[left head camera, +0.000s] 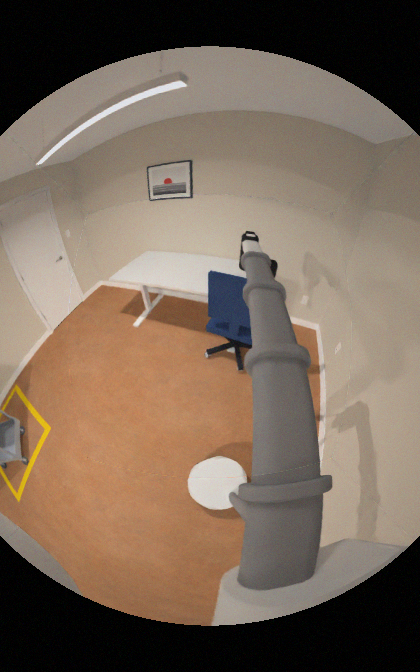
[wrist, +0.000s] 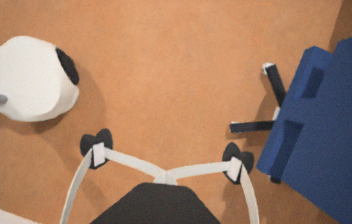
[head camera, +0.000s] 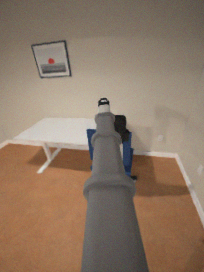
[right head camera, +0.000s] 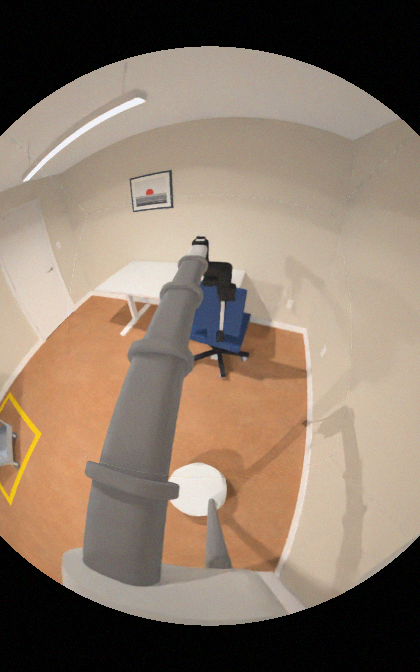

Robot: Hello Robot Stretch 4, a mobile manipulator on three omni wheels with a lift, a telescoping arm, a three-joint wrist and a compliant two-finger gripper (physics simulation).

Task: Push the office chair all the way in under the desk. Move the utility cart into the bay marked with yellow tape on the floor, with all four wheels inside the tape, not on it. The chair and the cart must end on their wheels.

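Frame: origin at the robot's base, x ahead, y left, z up, level; centimetres.
Where they show: gripper, fingertip midpoint: [wrist: 168,148].
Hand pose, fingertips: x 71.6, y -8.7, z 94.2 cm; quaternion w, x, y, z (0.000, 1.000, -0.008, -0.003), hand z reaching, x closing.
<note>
After its pixels a point has its place.
The blue office chair [head camera: 127,156] {y -21.1, x 106.2, z 68.9 cm} [left head camera: 227,300] [right head camera: 237,312] [wrist: 320,135] {y -8.4, x 110.0, z 64.9 cm} stands upright at the right end of the white desk [head camera: 60,132] {y 65.1, x 165.9, z 69.3 cm} [left head camera: 170,271] [right head camera: 132,281], its backrest facing me; the arm partly hides it. How far its seat is under the desk cannot be told. My gripper [right head camera: 220,335] [wrist: 168,148] {y -8.7, x 71.6, z 94.2 cm} is open and empty, beside the chair's seat in the wrist view and in front of its backrest in the right head view. The grey utility cart [left head camera: 10,440] [right head camera: 5,445] stands upright at the far left, within the yellow tape [left head camera: 34,464] [right head camera: 25,469]; its left part is cut off.
A white round object [left head camera: 216,482] [right head camera: 200,490] [wrist: 30,80] {y -0.2, x 4.8, z 18.7 cm} stands on the floor near my arm's base. A wall runs along the right side. A door [left head camera: 37,255] [right head camera: 30,265] is at the back left.
</note>
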